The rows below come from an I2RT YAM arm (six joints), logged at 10 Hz.
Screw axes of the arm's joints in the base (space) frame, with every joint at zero. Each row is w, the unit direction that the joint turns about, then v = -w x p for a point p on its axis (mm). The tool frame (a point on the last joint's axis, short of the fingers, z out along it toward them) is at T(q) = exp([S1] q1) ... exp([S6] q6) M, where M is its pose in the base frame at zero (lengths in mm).
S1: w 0 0 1 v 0.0 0.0 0.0
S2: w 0 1 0 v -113.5 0.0 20.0
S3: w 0 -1 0 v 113.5 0.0 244.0
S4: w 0 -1 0 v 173.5 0.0 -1.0
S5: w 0 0 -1 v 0.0 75.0 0.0
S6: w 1 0 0 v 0.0 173.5 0.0
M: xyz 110.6 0.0 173.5 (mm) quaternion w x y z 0.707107 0 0.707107 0
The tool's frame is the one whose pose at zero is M.
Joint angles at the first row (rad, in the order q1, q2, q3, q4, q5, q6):
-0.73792, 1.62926, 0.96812, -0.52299, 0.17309, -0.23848
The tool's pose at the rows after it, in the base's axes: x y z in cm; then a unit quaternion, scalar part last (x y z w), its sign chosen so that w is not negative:
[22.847, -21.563, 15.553, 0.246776, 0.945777, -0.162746, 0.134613]
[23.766, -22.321, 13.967, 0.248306, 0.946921, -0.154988, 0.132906]
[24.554, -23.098, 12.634, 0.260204, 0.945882, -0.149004, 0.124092]
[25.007, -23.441, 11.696, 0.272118, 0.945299, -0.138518, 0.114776]
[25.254, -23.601, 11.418, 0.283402, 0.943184, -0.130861, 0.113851]
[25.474, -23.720, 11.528, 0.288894, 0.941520, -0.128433, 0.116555]
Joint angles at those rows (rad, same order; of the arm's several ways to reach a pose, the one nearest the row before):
-0.73842, 1.68431, 0.95025, -0.44069, 0.16015, -0.26016
-0.73784, 1.76123, 0.97110, -0.39594, 0.14903, -0.25402
-0.73899, 1.83367, 1.00535, -0.38110, 0.15077, -0.22968
-0.73806, 1.88057, 1.02928, -0.38698, 0.14517, -0.20189
-0.73758, 1.89886, 1.04343, -0.39345, 0.13633, -0.17596
-0.73630, 1.90368, 1.05538, -0.39884, 0.13192, -0.16244

